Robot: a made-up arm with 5 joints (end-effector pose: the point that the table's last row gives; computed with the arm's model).
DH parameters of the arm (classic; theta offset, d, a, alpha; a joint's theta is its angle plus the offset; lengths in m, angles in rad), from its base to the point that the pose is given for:
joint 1: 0 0.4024 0 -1.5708
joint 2: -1.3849 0 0.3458 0
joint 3: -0.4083 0 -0.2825 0
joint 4: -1.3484 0 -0.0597 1.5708
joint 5: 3.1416 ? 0 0
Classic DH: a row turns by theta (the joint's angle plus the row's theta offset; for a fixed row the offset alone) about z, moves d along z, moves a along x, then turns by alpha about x.
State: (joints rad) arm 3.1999 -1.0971 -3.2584 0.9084 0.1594
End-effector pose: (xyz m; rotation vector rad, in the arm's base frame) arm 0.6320 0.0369 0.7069 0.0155 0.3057 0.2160
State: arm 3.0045 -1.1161 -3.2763 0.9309 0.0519
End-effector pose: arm 0.6330 -0.0873 0.6902 0.0302 0.3186 -0.0845
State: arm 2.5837 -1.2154 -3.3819 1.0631 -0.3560
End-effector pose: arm 0.5612 -0.3502 0.5979 0.0410 0.4044 -0.9018
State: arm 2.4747 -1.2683 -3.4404 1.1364 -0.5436
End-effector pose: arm 0.5243 -0.4127 0.5477 0.0282 0.4569 -1.1908
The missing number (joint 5, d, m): 0.0762
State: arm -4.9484 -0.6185 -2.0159 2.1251 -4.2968
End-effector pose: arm 0.0055 0.0230 0.9500 -2.4951 0.8430 0.0615
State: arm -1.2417 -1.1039 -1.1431 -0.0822 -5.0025
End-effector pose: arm -0.0273 0.0800 0.9292 -0.3739 1.1690 -2.8530
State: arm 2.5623 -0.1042 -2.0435 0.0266 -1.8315
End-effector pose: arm -0.2167 0.1417 1.0403 0.7552 -1.0444 -2.1508
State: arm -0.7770 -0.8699 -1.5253 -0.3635 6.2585
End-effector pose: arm -0.0742 0.0730 1.0080 0.4513 -0.1782 2.3049
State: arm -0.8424 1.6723 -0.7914 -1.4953 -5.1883
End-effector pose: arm 0.1674 -0.1876 0.0531 -1.6562 2.4098 -0.9203
